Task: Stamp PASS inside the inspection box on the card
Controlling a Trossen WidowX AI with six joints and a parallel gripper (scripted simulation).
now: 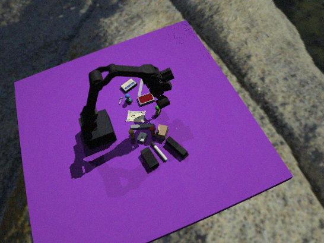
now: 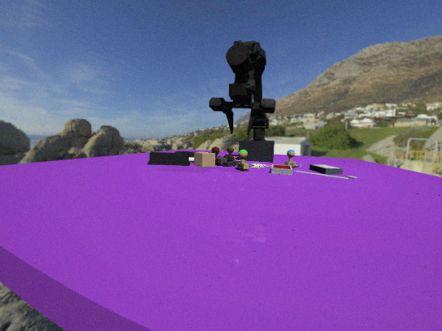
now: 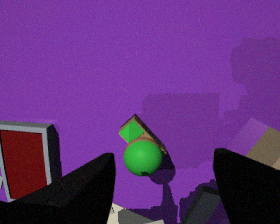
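The green-knobbed stamp is 90 mm below my gripper tip, 20 mm behind it and 10 mm to the left of it. Also, from my gripper tip: tan box (130 mm to the right, 90 mm below, 40 mm behind); ink pad (120 mm to the left, 100 mm below, 70 mm behind); red-knobbed stamp (110 mm to the right, 90 mm below, 90 mm behind).
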